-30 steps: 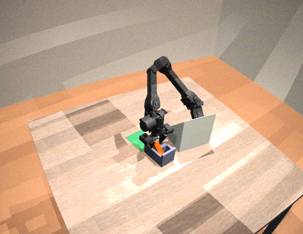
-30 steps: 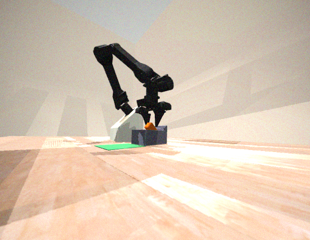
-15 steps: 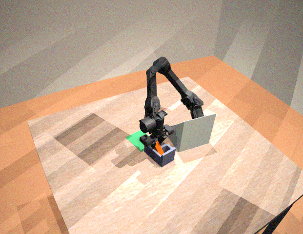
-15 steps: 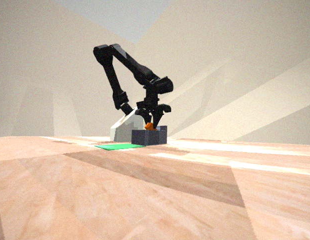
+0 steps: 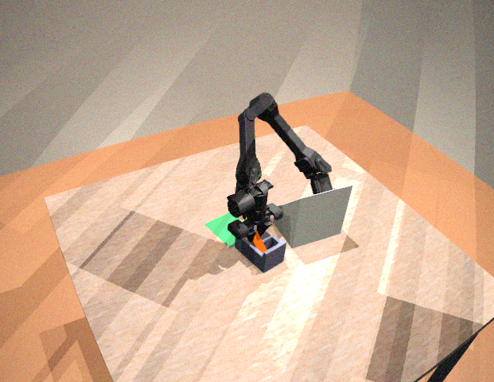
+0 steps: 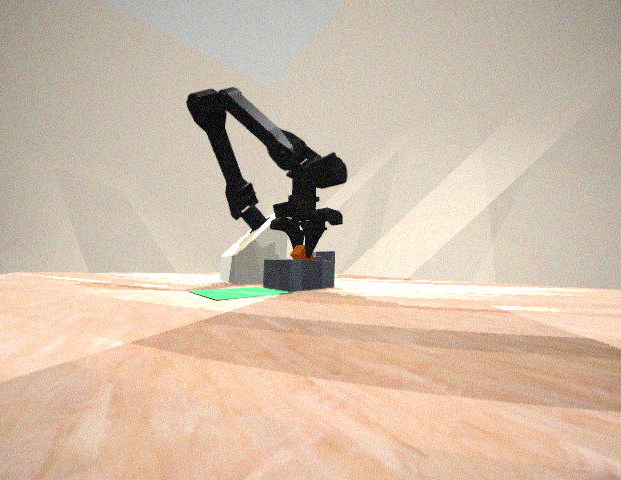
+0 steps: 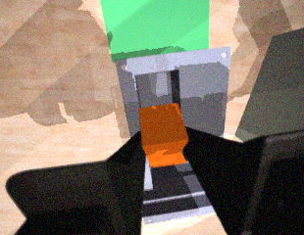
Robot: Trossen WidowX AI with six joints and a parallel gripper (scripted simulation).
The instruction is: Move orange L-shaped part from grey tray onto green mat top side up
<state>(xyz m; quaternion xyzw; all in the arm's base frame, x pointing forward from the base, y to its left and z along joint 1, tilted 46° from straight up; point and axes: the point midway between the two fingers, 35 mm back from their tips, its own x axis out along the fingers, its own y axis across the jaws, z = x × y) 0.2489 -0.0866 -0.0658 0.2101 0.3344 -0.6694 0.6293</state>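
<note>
Right now my gripper tip is 140 mm to the left of the green mat and 80 mm above it. The rest, counted from my gripper tip: orange L-shaped part 20 mm behind, 30 mm to the left, 30 mm below.
</note>
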